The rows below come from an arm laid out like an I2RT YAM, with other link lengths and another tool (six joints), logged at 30 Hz.
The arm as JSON. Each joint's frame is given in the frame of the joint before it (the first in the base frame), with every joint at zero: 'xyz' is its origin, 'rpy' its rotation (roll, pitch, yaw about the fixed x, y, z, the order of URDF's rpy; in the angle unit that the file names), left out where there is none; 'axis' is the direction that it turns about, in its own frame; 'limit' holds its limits. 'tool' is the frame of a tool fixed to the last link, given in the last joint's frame.
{
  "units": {
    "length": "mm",
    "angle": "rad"
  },
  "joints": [
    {
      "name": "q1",
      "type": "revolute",
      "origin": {
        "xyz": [
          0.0,
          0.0,
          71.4
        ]
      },
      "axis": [
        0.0,
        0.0,
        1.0
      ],
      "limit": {
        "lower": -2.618,
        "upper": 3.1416
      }
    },
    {
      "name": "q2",
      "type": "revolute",
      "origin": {
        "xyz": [
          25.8,
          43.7,
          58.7
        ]
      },
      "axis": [
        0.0,
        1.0,
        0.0
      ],
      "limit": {
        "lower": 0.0,
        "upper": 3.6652
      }
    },
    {
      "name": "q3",
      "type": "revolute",
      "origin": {
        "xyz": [
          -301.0,
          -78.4,
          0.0
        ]
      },
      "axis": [
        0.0,
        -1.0,
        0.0
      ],
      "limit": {
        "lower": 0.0,
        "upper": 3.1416
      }
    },
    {
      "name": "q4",
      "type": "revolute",
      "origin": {
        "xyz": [
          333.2,
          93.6,
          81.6
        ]
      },
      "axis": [
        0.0,
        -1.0,
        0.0
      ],
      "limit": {
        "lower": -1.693,
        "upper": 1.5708
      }
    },
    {
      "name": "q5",
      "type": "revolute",
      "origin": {
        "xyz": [
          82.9,
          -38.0,
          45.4
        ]
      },
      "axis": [
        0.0,
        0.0,
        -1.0
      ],
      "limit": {
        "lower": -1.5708,
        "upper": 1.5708
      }
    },
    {
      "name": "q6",
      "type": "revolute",
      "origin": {
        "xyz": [
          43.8,
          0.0,
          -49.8
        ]
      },
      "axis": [
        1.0,
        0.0,
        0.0
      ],
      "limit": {
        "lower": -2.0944,
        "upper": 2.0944
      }
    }
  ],
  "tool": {
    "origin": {
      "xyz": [
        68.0,
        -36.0,
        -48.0
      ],
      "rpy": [
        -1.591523,
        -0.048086,
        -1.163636
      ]
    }
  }
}
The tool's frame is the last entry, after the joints.
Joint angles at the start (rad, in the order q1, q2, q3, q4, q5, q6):
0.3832 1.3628 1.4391 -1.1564 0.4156 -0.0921
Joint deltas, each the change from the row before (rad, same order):
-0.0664 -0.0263 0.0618 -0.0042 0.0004 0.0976
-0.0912 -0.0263 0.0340 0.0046 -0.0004 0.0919
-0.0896 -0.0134 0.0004 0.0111 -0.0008 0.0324
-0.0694 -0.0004 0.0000 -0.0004 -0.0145 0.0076
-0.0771 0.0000 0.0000 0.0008 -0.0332 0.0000
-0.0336 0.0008 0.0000 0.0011 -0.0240 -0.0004
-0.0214 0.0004 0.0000 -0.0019 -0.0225 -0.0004
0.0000 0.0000 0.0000 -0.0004 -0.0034 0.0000
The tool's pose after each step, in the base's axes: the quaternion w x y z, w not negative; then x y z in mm. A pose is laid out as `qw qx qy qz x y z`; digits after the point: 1 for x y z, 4 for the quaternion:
0.2159 -0.7898 0.5485 -0.1695 321.7 45.5 386.0
0.2539 -0.7271 0.6060 -0.1993 317.1 18.7 403.0
0.2616 -0.6851 0.6440 -0.2180 315.2 -8.5 406.5
0.2602 -0.6612 0.6677 -0.2219 314.1 -28.6 405.5
0.2625 -0.6386 0.6890 -0.2204 312.5 -49.7 403.7
0.2666 -0.6296 0.6968 -0.2166 312.2 -57.9 402.4
0.2708 -0.6249 0.7012 -0.2110 311.7 -62.5 401.0
0.2718 -0.6253 0.7008 -0.2097 311.8 -62.2 400.8

